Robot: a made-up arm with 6 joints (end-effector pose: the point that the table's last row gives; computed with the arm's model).
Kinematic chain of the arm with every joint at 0, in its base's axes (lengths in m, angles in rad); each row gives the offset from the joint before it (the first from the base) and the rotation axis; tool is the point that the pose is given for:
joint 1: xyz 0 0 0.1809 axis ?
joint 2: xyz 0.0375 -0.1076 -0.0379 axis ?
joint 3: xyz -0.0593 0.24 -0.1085 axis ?
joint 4: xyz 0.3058 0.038 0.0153 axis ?
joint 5: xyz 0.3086 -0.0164 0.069 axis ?
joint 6: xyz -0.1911 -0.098 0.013 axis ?
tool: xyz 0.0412 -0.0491 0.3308
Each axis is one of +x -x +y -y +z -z.
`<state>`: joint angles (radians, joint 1 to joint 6).
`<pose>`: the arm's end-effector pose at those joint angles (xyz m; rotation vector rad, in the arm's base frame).
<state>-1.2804 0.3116 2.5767 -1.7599 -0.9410 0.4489</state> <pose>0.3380 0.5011 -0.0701 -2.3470 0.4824 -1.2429</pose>
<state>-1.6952 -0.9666 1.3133 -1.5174 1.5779 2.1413</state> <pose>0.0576 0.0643 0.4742 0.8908 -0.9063 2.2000</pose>
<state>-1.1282 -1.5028 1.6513 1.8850 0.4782 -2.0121</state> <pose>-0.1510 -0.0377 0.0755 1.7269 -2.0079 0.6352</pose>
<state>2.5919 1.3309 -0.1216 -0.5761 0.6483 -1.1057</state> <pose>-0.2495 0.0786 -0.2967 -1.7387 -1.0103 1.0862</pose>
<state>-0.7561 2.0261 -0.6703 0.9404 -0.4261 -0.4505</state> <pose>0.2383 0.0954 0.0857 -0.9102 0.7849 -0.1988</pose>
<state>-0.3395 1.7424 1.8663 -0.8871 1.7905 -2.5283</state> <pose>0.1385 0.1978 -0.1030 -1.9638 -0.7482 -2.0845</pose>
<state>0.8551 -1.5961 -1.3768 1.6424 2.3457 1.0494</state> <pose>0.0854 -0.2617 0.6151 0.2977 0.7984 -1.4537</pose>
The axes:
joint 1: -z
joint 2: +y
joint 3: -x
joint 4: -y
joint 5: +x
joint 6: +z

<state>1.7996 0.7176 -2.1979 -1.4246 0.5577 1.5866</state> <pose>0.2489 -0.4122 -0.4144 -1.1292 2.8702 -0.5896</pose>
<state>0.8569 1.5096 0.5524 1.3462 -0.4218 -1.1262</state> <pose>0.2467 0.1061 0.3147 -0.5242 -0.0262 -1.3679</pose>
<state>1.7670 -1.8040 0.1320 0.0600 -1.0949 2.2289</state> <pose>0.5019 0.0750 0.4654 -1.0650 1.3737 -0.7874</pose>
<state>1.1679 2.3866 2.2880 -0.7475 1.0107 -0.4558</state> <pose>0.2782 0.2990 -0.2576 -0.6581 2.0221 0.1058</pose>
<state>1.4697 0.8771 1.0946 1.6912 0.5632 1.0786</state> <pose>0.1749 -0.0960 0.3194 -0.3230 -0.2650 0.8476</pose>
